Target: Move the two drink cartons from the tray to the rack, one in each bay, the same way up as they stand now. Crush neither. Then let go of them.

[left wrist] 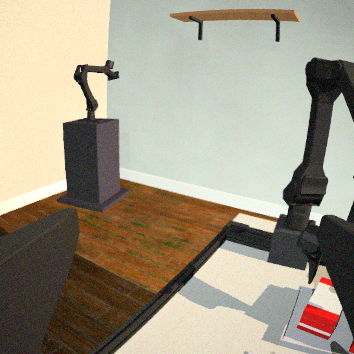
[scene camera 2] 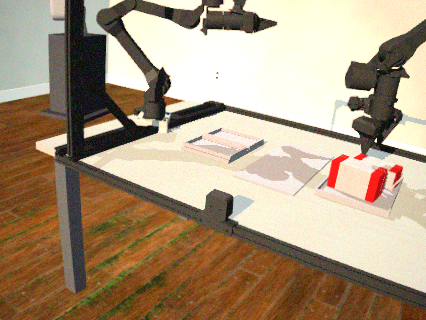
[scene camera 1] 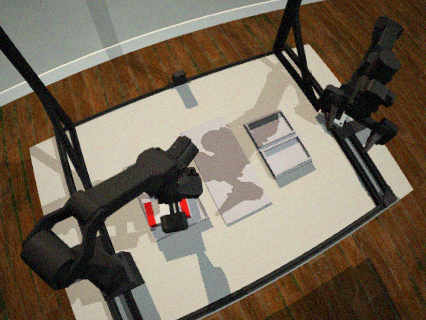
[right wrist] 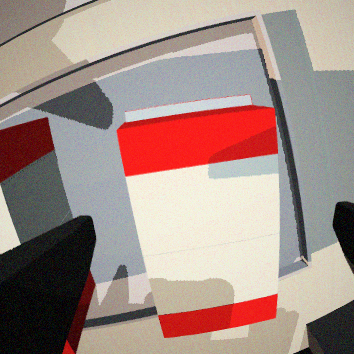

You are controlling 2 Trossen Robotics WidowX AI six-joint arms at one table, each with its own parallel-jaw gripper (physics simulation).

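Pixels of known places: left gripper, between the fingertips: (left wrist: 203, 225) (scene camera 2: 275, 23) (scene camera 1: 346, 141); right gripper, between the fingertips: (left wrist: 330, 293) (scene camera 2: 371, 149) (scene camera 1: 174, 204) (right wrist: 218, 222); left arm's base, origin of its link: (scene camera 2: 153, 116); right arm's base, origin of its link: (left wrist: 295, 224) (scene camera 1: 113, 275).
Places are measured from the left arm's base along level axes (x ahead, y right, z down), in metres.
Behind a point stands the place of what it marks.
Two white drink cartons with red end bands lie on their sides in the grey tray (scene camera 1: 199, 211) @[x 0.573, y 0.217, z 0.030 m] (scene camera 2: 339, 195) @[x 0.499, y 0.404, z 0.031 m] (right wrist: 211, 77) @[x 0.580, y 0.230, z 0.030 m] (left wrist: 293, 317) @[x 0.631, y 0.231, z 0.030 m]. In the right wrist view one carton (right wrist: 204, 211) @[x 0.612, y 0.282, z -0.019 m] (scene camera 2: 354, 176) (left wrist: 319, 316) @[x 0.582, y 0.254, z -0.016 m] fills the middle and the other carton (right wrist: 21, 147) (scene camera 1: 149, 214) lies at the left edge. My right gripper (scene camera 1: 175, 209) @[x 0.607, y 0.276, z -0.048 m] (scene camera 2: 365, 140) @[x 0.607, y 0.276, z -0.048 m] (right wrist: 218, 222) @[x 0.607, y 0.276, z -0.048 m] is open, low over the tray, with one finger on each side of the middle carton. My left gripper (scene camera 1: 351, 128) (scene camera 2: 262, 23) (left wrist: 203, 225) @[x 0.350, y 0.001, z -0.326 m] is open and empty, high up near its base. The two-bay rack (scene camera 1: 279, 143) @[x 0.238, y 0.118, z 0.017 m] (scene camera 2: 218, 152) @[x 0.211, y 0.232, z 0.016 m] holds nothing.
A flat pale mat (scene camera 1: 243, 203) @[x 0.478, y 0.117, z 0.032 m] (scene camera 2: 285, 187) @[x 0.372, y 0.382, z 0.032 m] lies between the tray and the rack on the table (scene camera 1: 307, 206) @[x 0.373, y -0.066, z 0.036 m]. A dark frame rail with a small block (scene camera 1: 179, 77) @[x 0.223, y 0.539, z -0.012 m] (scene camera 2: 218, 203) @[x 0.211, y 0.561, z -0.005 m] runs around the table edge. Black posts stand at the corners.
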